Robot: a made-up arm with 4 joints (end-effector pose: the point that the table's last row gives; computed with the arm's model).
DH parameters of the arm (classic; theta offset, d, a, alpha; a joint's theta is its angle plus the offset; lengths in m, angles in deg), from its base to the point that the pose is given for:
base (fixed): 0 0.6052 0.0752 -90
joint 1: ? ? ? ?
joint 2: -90 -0.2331 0.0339 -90
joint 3: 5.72 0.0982 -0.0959 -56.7
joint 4: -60.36 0.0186 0.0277 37
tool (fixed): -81.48 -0.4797 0 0
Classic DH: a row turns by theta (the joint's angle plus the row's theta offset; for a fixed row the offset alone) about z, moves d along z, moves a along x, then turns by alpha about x.
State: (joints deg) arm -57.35 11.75 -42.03 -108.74
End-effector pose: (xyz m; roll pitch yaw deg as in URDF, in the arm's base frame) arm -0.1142 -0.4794 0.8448 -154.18 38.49 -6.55
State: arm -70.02 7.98 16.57 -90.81
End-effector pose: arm -0.2054 0.0420 0.8954 139.42 -0.73 -16.96
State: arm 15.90 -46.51 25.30 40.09
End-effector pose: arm -0.0615 -0.2957 0.5282 -18.99 15.70 30.92
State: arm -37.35 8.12 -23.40 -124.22
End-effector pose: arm 0.0140 -0.4243 0.9524 -156.22 50.85 3.91
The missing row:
joint 1: -90 -0.1616 0.2125 -90
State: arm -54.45 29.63 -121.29 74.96
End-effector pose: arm -0.0880 -0.0258 0.1999 38.02 11.33 -81.75
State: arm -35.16 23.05 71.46 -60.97
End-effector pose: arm -0.3992 0.2394 0.7973 89.08 -5.42 22.05
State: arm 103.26 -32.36 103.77 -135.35
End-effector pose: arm 0.1537 0.3508 0.7871 -107.11 -16.32 -148.12
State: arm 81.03 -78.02 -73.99 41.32
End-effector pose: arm 0.2973 -0.4989 0.7933 -72.46 4.80 8.15
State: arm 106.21 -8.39 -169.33 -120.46
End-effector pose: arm 0.6068 -0.1158 1.1934 164.13 -21.87 -178.03
